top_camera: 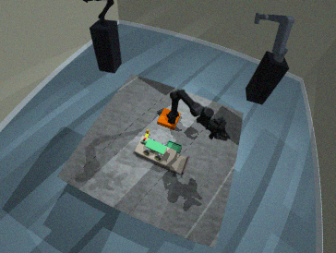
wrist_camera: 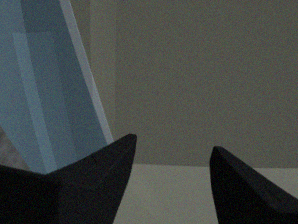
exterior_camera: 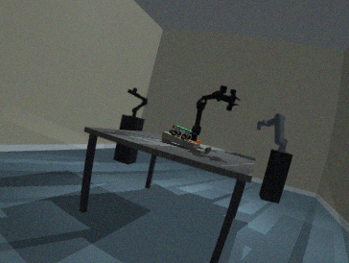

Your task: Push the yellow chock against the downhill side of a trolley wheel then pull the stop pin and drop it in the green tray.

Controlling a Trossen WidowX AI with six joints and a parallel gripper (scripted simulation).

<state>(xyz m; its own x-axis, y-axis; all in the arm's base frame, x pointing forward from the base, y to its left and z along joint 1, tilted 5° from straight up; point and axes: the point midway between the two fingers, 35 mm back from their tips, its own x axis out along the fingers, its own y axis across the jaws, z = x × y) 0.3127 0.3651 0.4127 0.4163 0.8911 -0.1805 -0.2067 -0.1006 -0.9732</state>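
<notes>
Now: gripper tip 54 cm to the left of the yellow chock, 45 cm above it and 16 cm past it. From my gripper tip the other things lie so: beige ramp 43 cm to the right, 43 cm below, 1 cm behind; green trolley 43 cm to the right, 36 cm below, 1 cm behind; green tray 48 cm below, 30 cm to the right, 11 cm behind.
</notes>
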